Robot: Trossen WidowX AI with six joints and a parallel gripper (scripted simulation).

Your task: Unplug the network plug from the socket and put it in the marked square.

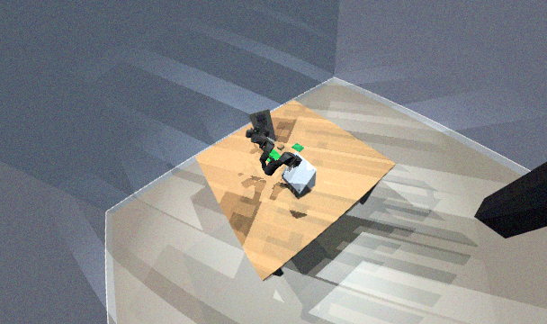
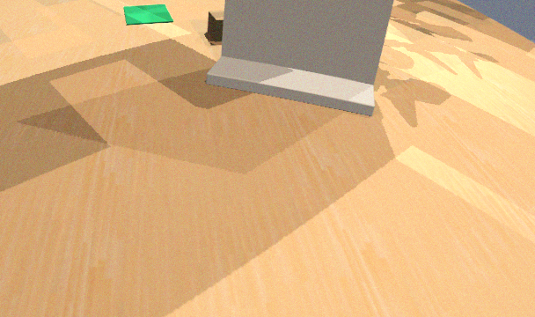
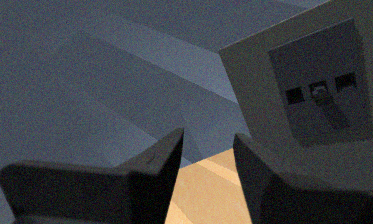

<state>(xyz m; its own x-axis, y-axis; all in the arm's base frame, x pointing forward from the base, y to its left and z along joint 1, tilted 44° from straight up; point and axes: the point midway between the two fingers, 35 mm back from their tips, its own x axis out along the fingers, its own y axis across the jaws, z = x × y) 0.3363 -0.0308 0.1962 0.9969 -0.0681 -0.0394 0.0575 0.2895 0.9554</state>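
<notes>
Right now the network plug is 8 cm ahead of my gripper tip, 12 cm to the right of it and 4 cm below it. The rest, counted from my gripper tip: grey upright panel 10 cm ahead, 13 cm to the right, 16 cm below; then green marked square 7 cm behind, 6 cm to the right, 34 cm below.
</notes>
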